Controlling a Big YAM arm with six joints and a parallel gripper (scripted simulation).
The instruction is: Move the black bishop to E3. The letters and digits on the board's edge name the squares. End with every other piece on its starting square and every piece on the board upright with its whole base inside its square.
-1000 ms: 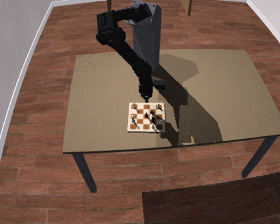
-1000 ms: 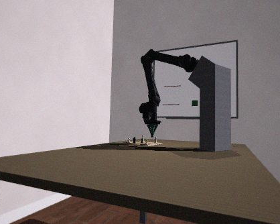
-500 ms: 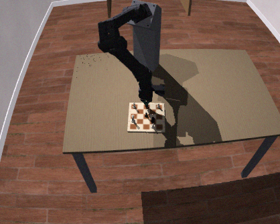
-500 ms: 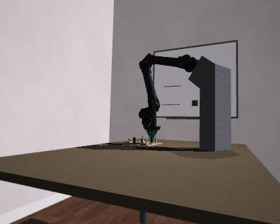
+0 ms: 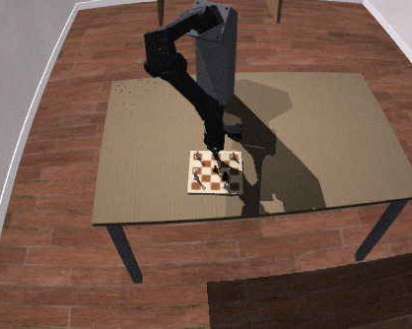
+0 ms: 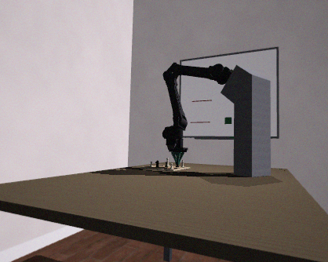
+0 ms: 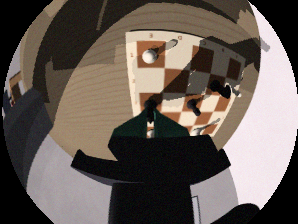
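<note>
The black bishop is right at my hand. From my hand the other things lie so: chessboard 70 mm ahead, 40 mm to the right, 30 mm below.
</note>
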